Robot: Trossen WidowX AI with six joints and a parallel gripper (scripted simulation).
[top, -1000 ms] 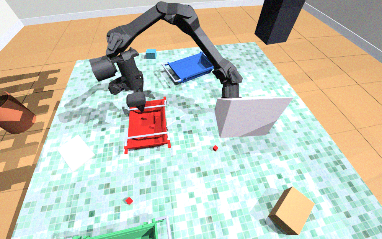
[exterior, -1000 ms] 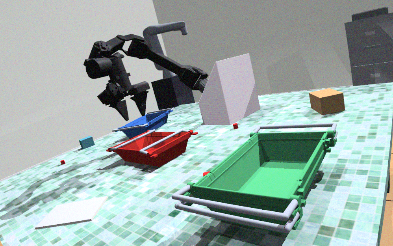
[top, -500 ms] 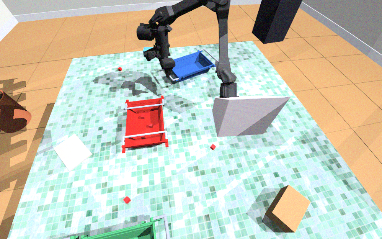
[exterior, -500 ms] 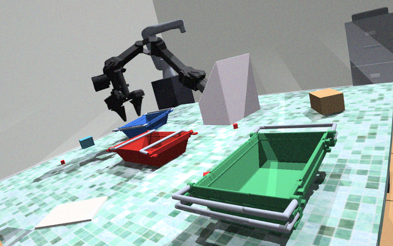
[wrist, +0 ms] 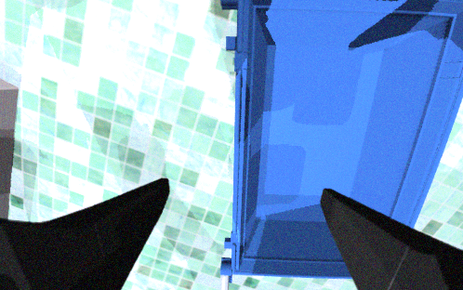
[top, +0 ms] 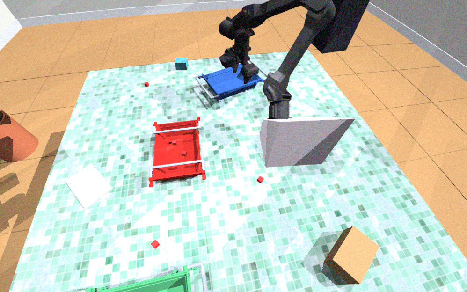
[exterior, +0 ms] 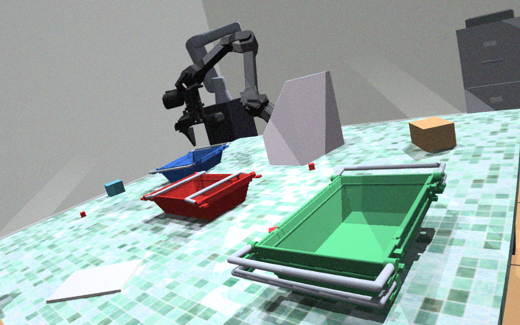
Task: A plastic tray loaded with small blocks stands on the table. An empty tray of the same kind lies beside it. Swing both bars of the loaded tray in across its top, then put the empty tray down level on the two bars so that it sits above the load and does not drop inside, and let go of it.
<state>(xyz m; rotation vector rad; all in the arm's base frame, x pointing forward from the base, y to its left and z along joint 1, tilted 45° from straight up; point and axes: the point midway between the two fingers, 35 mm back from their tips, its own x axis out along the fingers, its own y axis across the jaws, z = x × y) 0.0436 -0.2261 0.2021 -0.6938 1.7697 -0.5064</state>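
The blue tray lies 1 cm ahead of my gripper tip, 7 cm to the right of it and 5 cm below it. The rest, counted from my gripper tip: tan box 8 cm behind, 75 cm to the left, 7 cm below; then flat white plate 65 cm ahead, 30 cm to the left, 10 cm below; then cyan cube 23 cm ahead, 31 cm to the right, 8 cm below.
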